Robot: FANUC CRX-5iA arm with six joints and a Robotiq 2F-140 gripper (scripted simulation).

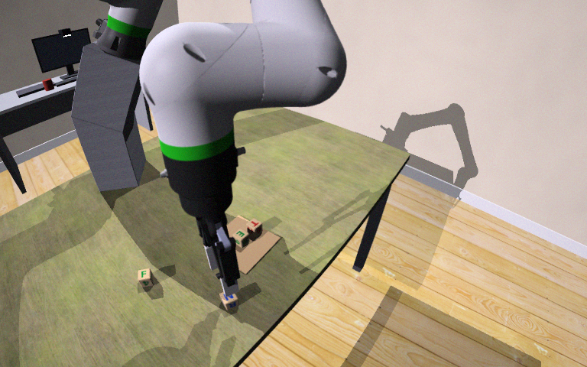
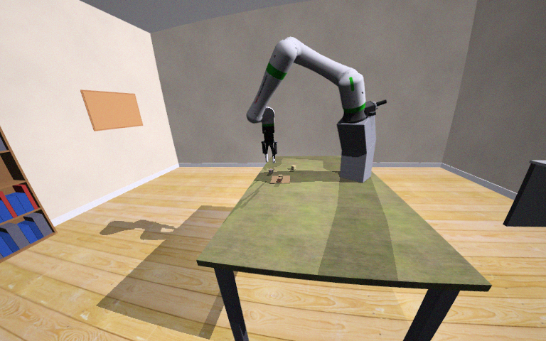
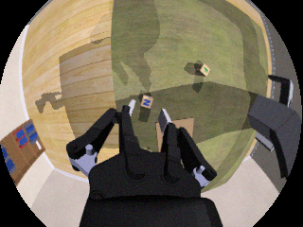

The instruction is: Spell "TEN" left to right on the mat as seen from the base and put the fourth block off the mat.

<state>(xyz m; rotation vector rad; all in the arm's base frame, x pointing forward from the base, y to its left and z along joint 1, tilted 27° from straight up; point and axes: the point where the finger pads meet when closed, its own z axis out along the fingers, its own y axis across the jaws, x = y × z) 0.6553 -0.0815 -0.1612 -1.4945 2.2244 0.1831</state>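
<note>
Right now my hand is 11 cm above the N block. Round my hand: mat (10 cm behind, 14 cm to the left, 12 cm below); F block (18 cm behind, 10 cm to the right, 11 cm below).
</note>
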